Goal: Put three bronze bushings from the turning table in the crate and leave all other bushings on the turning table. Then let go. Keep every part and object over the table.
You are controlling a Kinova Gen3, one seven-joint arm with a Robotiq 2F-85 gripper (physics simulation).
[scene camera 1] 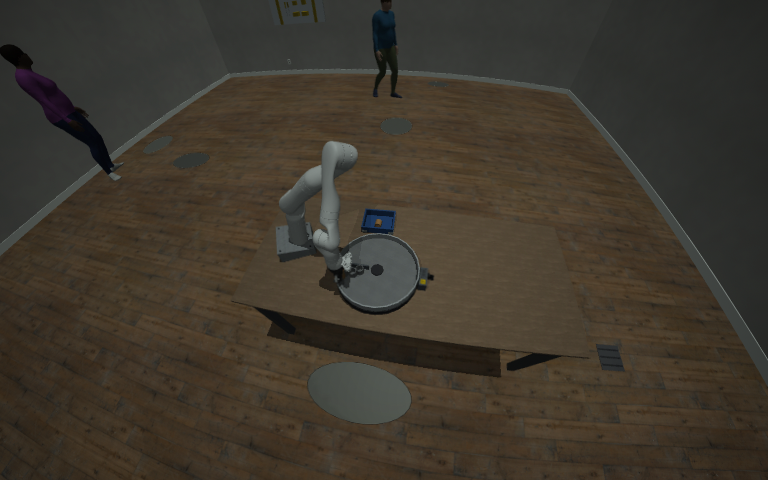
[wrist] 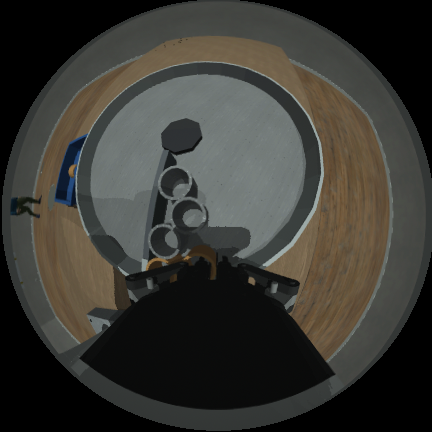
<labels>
same spot on blue crate: [wrist: 65, 187] = [scene camera 1: 373, 214]
</labels>
